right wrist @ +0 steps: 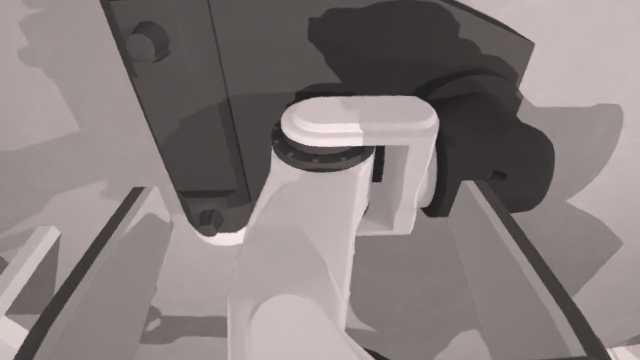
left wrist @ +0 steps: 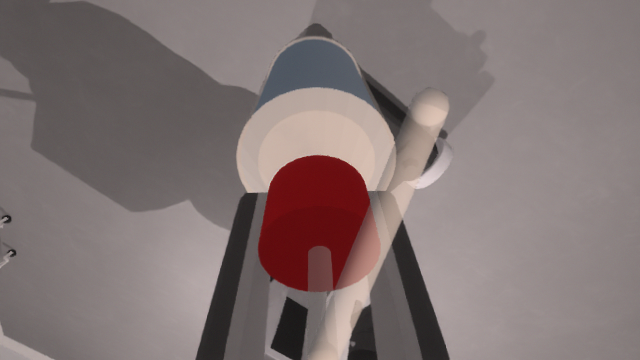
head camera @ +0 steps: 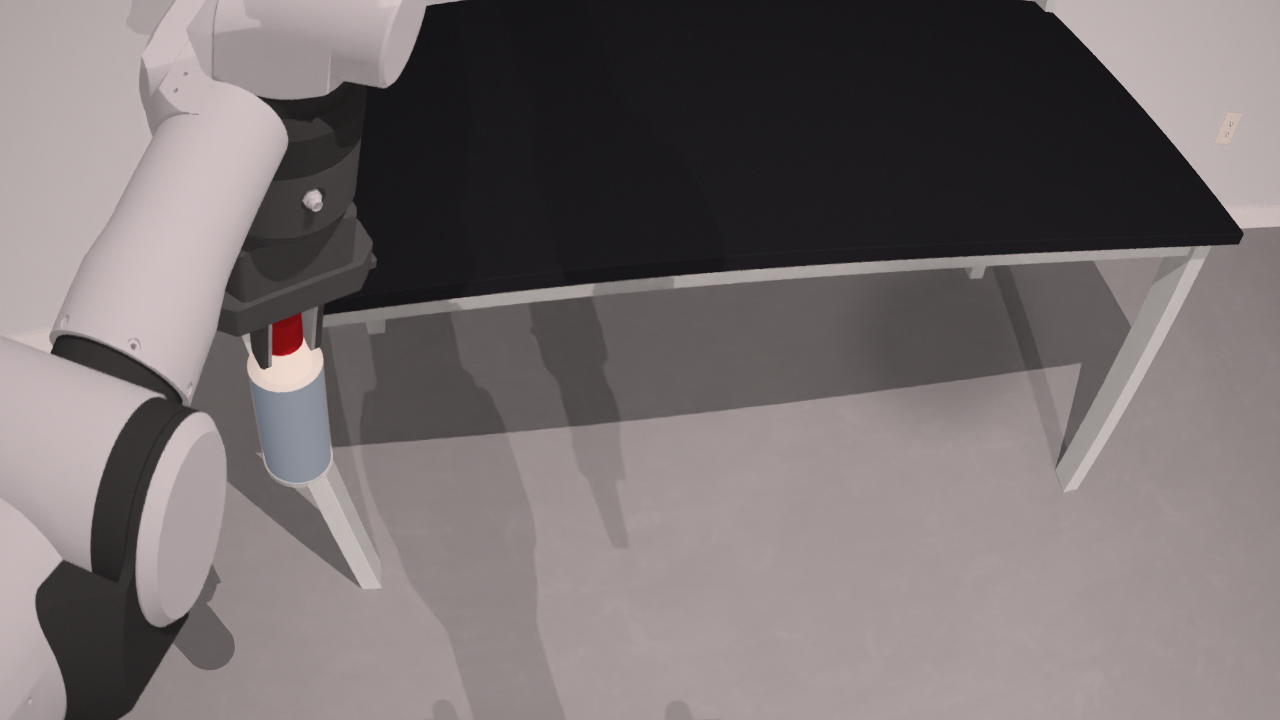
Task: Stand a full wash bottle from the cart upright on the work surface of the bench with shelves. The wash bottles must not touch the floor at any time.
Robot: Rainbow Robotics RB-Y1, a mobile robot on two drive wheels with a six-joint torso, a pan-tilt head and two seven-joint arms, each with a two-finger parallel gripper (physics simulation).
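Frame: origin at the robot's base, x back, y right, z up, level; millimetres.
Seen in the pictures: left gripper, fingertip midpoint: [left wrist: 317, 210] [head camera: 286, 349]; right gripper, fingertip midpoint: [right wrist: 310, 203].
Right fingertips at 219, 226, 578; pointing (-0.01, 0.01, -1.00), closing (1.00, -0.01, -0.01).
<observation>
Pixels of each thing's middle, then the offset from my right fingertips to it, as dx, dy, dz. "spot": a spot on its surface instead. Level surfaces: height alone.
- wash bottle at the middle of its body: [left wrist: 325, 128] [head camera: 285, 366] -511, -455, +442
- black-topped table at its surface level: dz +185
- table's pale front rail at a spot on its surface: [head camera: 787, 270] spot: -928, -5, +117
- Grey floor at its surface level: dz -577
My left gripper [head camera: 288, 347] [left wrist: 317, 210] is shut on the red cap of a wash bottle [head camera: 295, 431] [left wrist: 315, 70]. The bottle has a blue body, pale shoulders and a pale bent spout, which shows in the left wrist view. It hangs roughly upright below the fingers, in front of the near left corner of a black-topped table [head camera: 805, 134] in the head view. No shelves show on this table there, so I cannot tell whether it is the bench with shelves. My right gripper [right wrist: 310, 203] is open, with no object between its fingers. The cart does not show in the head view.
The table's pale front rail [head camera: 787, 270] runs behind the bottle. Its near left leg [head camera: 344, 528] stands below the bottle in the picture, and its right leg [head camera: 1136, 367] stands at the right. Grey floor [head camera: 805, 555] lies in front. A wall outlet [head camera: 1228, 128] is at far right.
</observation>
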